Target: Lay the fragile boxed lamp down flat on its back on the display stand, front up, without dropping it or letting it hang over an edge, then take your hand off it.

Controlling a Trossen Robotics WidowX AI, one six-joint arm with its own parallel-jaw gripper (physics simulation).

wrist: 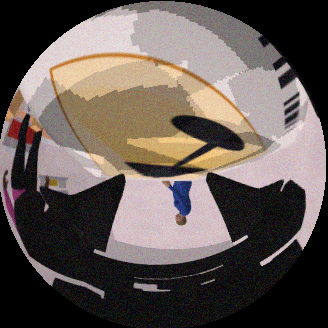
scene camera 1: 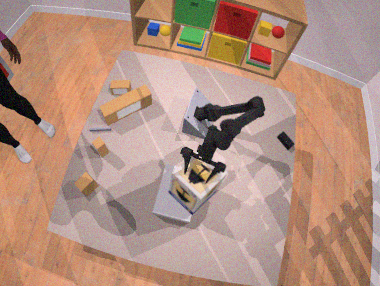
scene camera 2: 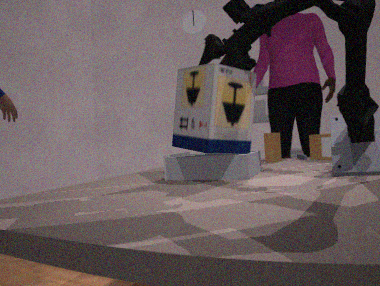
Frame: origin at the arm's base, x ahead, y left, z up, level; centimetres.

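Where they show: gripper, fingertip midpoint: (wrist: 166, 177) (scene camera 1: 195, 178); arm's base, origin of the base link: (scene camera 1: 198, 114) (scene camera 2: 361, 133).
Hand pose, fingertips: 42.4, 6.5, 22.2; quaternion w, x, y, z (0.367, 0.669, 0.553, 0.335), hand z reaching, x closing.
Each offset is from my fingertips to the top centre of the thing, as dx, dy, dz.
The boxed lamp (scene camera 1: 185, 193) (scene camera 2: 214, 113) (wrist: 146, 116) is white with a blue base band and yellow lamp pictures. It stands upright on the grey display stand (scene camera 1: 166, 205) (scene camera 2: 211, 167), tipped a little, with its near lower edge lifted off the stand. My gripper (scene camera 1: 197, 176) (wrist: 166, 177) is open at the box's top, one finger on each side of the top face. Nothing is clamped between the fingers. In the second scene view the arm (scene camera 2: 240, 48) reaches down behind the box top and the fingertips are hidden.
Cardboard boxes {-38.6, -48.5, -21.8} (scene camera 1: 126, 103) {-50.3, -57.5, -24.8} (scene camera 1: 120, 86) {-8.9, -52.1, -19.8} (scene camera 1: 100, 146) {+12.8, -52.1, -20.8} (scene camera 1: 86, 183) lie on the mat to the left. A black block {-47.9, +50.4, -29.2} (scene camera 1: 285, 140) lies to the right. A shelf unit (scene camera 1: 135, 25) stands at the back. A person in magenta (scene camera 2: 291, 57) stands behind the stand.
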